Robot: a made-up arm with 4 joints. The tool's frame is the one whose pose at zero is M.
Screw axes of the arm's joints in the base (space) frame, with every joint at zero. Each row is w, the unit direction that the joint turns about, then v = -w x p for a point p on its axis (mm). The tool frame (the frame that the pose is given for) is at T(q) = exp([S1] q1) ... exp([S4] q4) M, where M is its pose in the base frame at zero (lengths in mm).
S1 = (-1, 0, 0, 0.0, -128.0, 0.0)
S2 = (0, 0, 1, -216.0, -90.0, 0.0)
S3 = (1, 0, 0, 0.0, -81.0, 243.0)
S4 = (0, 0, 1, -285.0, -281.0, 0.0)
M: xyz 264.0 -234.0 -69.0 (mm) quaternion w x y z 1 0 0 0
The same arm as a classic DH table. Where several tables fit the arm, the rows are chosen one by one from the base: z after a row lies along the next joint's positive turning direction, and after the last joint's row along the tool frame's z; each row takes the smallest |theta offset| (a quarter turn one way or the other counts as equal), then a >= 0, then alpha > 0; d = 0 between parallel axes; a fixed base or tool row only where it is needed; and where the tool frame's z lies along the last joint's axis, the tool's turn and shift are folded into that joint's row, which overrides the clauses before.
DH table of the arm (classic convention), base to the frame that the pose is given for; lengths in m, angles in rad. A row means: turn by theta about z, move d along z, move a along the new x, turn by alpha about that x. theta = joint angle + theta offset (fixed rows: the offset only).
base (fixed): a 0  alpha 1.5708  d 0.128  theta0 -1.5708
joint 1: a 0.216  alpha -1.5708  d -0.09  theta0 0
joint 2: a 0.027  alpha -1.5708  d -0.209  theta0 0
joint 3: a 0.042  alpha 1.5708  d 0.191  theta0 0
joint 4: a -0.0538  alpha 0  d 0  theta0 0.3218
tool (fixed): a 0  alpha 0  d 0.012  theta0 1.249

